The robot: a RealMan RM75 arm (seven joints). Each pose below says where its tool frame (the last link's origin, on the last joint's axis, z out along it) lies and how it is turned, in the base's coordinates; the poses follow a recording.
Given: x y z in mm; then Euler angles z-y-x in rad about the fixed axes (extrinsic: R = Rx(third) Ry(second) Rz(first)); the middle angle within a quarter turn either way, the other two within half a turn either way.
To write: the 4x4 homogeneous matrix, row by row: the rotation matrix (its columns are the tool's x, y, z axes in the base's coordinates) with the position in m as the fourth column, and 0 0 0 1 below. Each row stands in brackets. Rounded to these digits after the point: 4 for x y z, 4 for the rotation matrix.
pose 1, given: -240.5, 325.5, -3.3, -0.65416, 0.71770, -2.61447
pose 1, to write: [[0.5978, 0.4584, 0.6577, -0.2405], [0.2634, -0.8871, 0.3790, 0.3255], [0.7571, -0.0533, -0.6511, -0.0033], [0, 0, 0, 1]]
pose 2, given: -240.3, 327.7, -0.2, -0.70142, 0.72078, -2.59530
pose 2, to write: [[0.5739, 0.4848, 0.6600, -0.2403], [0.2895, -0.8740, 0.3903, 0.3277], [0.7660, -0.0330, -0.6419, -0.0002], [0, 0, 0, 1]]
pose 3, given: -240.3, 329.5, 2.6, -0.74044, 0.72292, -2.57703
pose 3, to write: [[0.5535, 0.5059, 0.6616, -0.2403], [0.3086, -0.8624, 0.4012, 0.3295], [0.7735, -0.0179, -0.6335, 0.0026], [0, 0, 0, 1]]
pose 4, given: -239.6, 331.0, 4.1, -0.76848, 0.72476, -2.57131
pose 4, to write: [[0.5383, 0.5204, 0.6630, -0.2396], [0.3277, -0.8540, 0.4042, 0.3310], [0.7764, -0.0003, -0.6302, 0.0041], [0, 0, 0, 1]]
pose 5, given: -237.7, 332.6, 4.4, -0.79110, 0.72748, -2.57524
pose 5, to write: [[0.5251, 0.5311, 0.6650, -0.2377], [0.3492, -0.8470, 0.4007, 0.3326], [0.7761, 0.0218, -0.6302, 0.0044], [0, 0, 0, 1]]
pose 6, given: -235.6, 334.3, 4.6, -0.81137, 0.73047, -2.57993
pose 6, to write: [[0.5128, 0.5402, 0.6672, -0.2356], [0.3691, -0.8404, 0.3967, 0.3343], [0.7751, 0.0429, -0.6304, 0.0046], [0, 0, 0, 1]]
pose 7, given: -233.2, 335.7, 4.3, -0.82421, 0.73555, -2.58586
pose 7, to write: [[0.5036, 0.5442, 0.6710, -0.2332], [0.3831, -0.8368, 0.3912, 0.3357], [0.7744, 0.0601, -0.6299, 0.0043], [0, 0, 0, 1]]
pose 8, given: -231.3, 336.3, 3.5, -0.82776, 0.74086, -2.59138
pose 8, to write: [[0.4992, 0.5434, 0.6749, -0.2313], [0.3890, -0.8366, 0.3858, 0.3363], [0.7743, 0.0699, -0.6290, 0.0035], [0, 0, 0, 1]]
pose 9, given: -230.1, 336.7, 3.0, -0.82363, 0.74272, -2.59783
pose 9, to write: [[0.5006, 0.5404, 0.6763, -0.2301], [0.3900, -0.8382, 0.3811, 0.3367], [0.7728, 0.0730, -0.6304, 0.0030], [0, 0, 0, 1]]
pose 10, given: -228.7, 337.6, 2.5, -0.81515, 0.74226, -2.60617
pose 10, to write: [[0.5054, 0.5364, 0.6760, -0.2287], [0.3895, -0.8408, 0.3760, 0.3376], [0.7700, 0.0733, -0.6338, 0.0025], [0, 0, 0, 1]]
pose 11, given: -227.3, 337.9, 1.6, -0.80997, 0.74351, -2.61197
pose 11, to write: [[0.5076, 0.5331, 0.6769, -0.2273], [0.3893, -0.8427, 0.3719, 0.3379], [0.7687, 0.0747, -0.6353, 0.0016], [0, 0, 0, 1]]
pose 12, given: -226.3, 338.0, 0.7, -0.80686, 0.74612, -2.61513
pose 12, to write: [[0.5080, 0.5303, 0.6788, -0.2263], [0.3884, -0.8444, 0.3690, 0.3380], [0.7688, 0.0762, -0.6349, 0.0007], [0, 0, 0, 1]]
